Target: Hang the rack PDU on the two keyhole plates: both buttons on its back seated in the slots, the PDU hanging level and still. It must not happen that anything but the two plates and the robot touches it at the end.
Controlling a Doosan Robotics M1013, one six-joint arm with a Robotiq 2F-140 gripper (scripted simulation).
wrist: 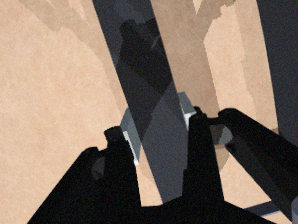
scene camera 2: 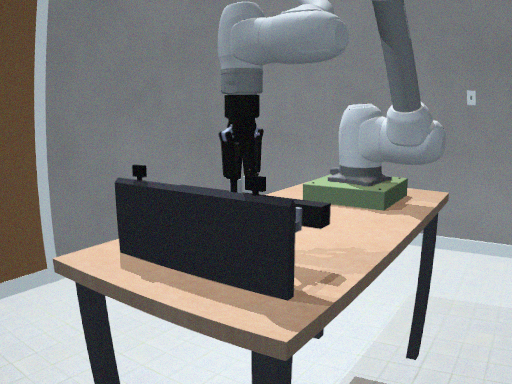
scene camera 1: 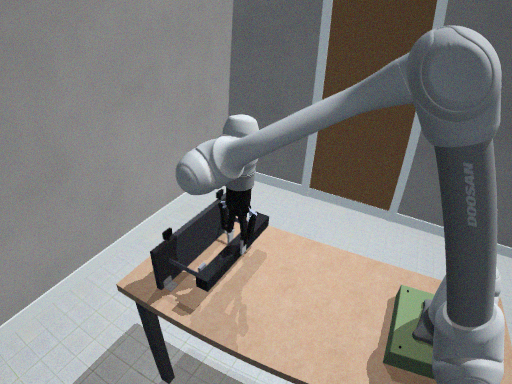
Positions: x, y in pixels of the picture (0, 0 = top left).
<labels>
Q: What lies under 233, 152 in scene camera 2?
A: My gripper.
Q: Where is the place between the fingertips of my gripper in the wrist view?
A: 159, 112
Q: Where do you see a black upright panel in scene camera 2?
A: At 248, 245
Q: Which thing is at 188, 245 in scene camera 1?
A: A black upright panel.
</labels>
